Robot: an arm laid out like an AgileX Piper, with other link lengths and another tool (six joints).
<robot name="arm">
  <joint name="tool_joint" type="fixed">
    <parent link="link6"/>
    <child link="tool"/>
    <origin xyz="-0.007 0.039 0.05" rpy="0 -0.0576 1.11"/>
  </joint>
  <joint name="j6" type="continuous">
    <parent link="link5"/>
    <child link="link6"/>
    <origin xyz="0 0.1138 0" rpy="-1.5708 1.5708 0"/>
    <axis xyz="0 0 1"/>
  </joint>
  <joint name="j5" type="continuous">
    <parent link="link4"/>
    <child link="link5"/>
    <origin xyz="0 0 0" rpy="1.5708 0 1.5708"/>
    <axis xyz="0 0 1"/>
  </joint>
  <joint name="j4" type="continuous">
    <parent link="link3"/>
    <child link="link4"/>
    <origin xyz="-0.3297 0.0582 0" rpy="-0.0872 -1.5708 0"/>
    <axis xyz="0 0 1"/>
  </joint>
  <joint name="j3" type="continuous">
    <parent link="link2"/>
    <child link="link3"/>
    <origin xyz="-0.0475 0.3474 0" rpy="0 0 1.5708"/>
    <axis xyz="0 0 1"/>
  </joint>
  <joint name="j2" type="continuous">
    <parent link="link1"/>
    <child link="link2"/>
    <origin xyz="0 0 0" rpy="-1.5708 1.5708 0"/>
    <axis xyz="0 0 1"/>
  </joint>
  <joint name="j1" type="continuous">
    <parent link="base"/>
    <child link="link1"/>
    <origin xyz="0 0 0.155" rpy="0 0 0"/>
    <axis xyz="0 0 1"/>
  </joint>
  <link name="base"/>
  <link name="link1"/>
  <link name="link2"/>
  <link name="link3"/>
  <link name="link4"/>
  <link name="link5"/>
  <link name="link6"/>
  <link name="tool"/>
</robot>
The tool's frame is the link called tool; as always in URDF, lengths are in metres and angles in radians. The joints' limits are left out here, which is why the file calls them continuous.
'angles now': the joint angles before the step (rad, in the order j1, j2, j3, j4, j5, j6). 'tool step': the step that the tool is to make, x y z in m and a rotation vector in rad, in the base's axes. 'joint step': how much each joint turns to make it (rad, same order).
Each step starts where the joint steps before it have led.
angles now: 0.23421, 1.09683, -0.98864, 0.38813, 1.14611, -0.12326
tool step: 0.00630, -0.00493, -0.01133, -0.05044, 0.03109, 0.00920
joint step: -0.00001, 0.03450, -0.00001, -0.04020, 0.00970, -0.00483
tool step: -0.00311, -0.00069, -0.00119, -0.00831, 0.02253, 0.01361
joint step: 0.00104, 0.00395, -0.00101, -0.00162, 0.02387, -0.00493
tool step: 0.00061, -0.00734, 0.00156, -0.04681, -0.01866, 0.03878
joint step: 0.00001, -0.00001, -0.01244, -0.03873, 0.01653, -0.03506
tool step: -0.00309, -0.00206, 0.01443, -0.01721, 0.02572, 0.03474
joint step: 0.00002, 0.01134, -0.05379, -0.00760, 0.07850, -0.01217
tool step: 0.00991, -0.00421, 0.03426, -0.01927, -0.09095, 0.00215
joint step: -0.00001, 0.00000, -0.10487, -0.04031, 0.02122, 0.00190
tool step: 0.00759, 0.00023, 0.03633, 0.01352, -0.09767, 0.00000
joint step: -0.00002, 0.00001, -0.10380, -0.00949, 0.00585, -0.00002
